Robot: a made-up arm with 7 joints.
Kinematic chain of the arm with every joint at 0, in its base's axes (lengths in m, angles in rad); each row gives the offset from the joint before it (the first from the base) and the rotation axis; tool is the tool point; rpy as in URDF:
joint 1: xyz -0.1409 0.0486 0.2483 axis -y
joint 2: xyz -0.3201 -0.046 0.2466 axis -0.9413 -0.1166 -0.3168
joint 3: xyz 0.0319 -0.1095 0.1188 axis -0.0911 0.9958 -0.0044
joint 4: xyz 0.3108 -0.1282 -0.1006 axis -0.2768 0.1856 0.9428
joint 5: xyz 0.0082 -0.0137 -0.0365 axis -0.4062 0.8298 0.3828
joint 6: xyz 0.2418 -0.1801 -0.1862 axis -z
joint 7: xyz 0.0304 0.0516 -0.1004 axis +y
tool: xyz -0.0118 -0.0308 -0.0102 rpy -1.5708 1.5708 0
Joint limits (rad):
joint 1: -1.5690..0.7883
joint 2: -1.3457..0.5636
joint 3: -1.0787..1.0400
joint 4: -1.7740..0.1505
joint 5: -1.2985..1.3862
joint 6: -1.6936..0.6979
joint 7: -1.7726..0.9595
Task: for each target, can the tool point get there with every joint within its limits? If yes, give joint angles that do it. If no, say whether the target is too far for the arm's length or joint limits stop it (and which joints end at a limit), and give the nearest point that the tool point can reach.
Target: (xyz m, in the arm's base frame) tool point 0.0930 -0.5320 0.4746
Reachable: yes | joints 0.4580 0.0098 -0.0330 -0.3885 -0.7318 0.1668 0.5583
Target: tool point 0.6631 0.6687 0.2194
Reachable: no: joint limits stop it (at a limit: joint 2, joint 4, joint 6) | nearest point 0.2737 0.3481 0.2334 | short by 0.505 m
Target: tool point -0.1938 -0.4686 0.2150
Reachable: yes | joints -0.2758 0.3549 0.0132 -1.3472 0.8558 -0.5907 -0.6771
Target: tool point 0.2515 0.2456 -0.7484
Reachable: no: joint limits stop it (at a limit: joint 1, joint 3, joint 6) | nearest point -0.0015 0.1670 -0.3617 | short by 0.469 m
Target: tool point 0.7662 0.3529 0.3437
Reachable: no: joint limits stop it (at a limit: joint 2, joint 4, joint 6) | nearest point 0.3831 0.1720 0.3034 | short by 0.426 m
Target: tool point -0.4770 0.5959 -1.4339
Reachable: no: too far | nearest point -0.2712 0.2785 -0.4041 | short by 1.097 m
